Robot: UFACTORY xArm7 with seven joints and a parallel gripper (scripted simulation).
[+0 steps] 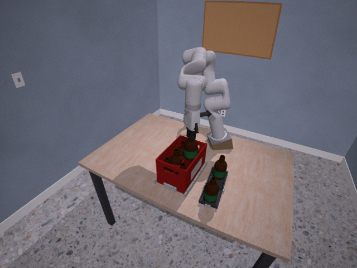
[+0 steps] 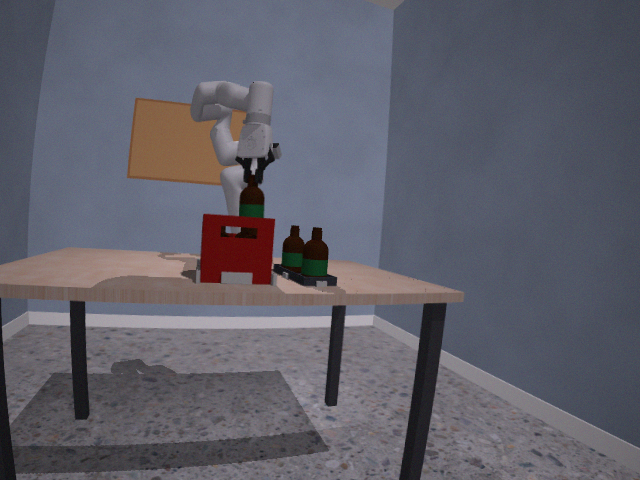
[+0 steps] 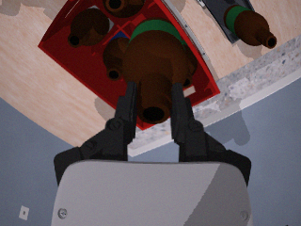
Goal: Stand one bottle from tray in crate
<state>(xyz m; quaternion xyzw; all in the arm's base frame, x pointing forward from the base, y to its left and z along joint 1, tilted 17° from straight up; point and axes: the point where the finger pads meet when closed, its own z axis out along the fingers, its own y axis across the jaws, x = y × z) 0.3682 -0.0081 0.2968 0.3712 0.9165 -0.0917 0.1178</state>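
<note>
Right now the red crate is 4 cm to the right of my hand and 21 cm below it.
</note>
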